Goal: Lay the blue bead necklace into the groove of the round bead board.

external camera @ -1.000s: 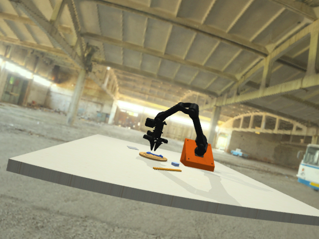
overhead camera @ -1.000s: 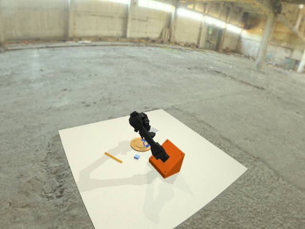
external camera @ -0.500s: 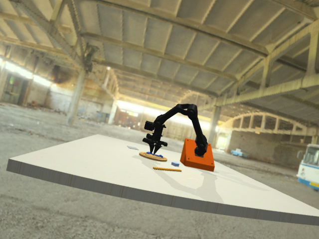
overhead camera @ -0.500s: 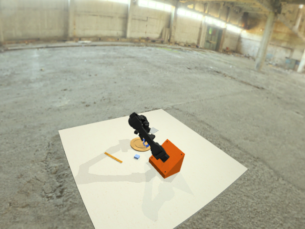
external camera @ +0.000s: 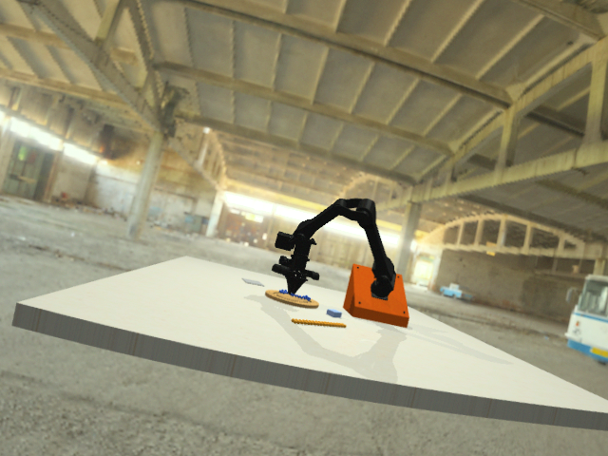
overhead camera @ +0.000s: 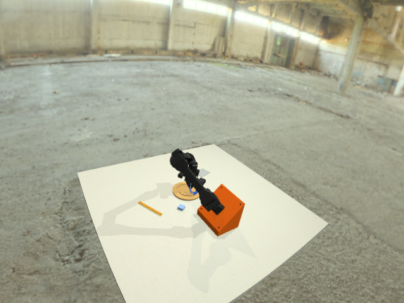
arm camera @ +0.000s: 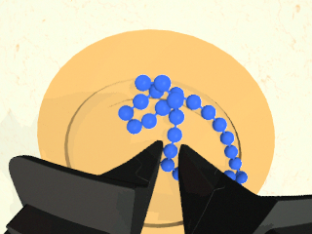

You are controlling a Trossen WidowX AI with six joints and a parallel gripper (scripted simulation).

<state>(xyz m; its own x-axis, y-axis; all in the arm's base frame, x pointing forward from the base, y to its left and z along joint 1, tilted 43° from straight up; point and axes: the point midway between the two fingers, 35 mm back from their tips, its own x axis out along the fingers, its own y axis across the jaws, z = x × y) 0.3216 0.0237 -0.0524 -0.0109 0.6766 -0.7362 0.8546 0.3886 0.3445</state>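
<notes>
My gripper tip is now 3 cm to the right of the round tan bead board and 1 cm above it. Round my gripper tip: flat grey tile (20 cm to the right, 15 cm ahead, 1 cm below); small light-blue block (15 cm to the left, 14 cm behind, 1 cm below).
</notes>
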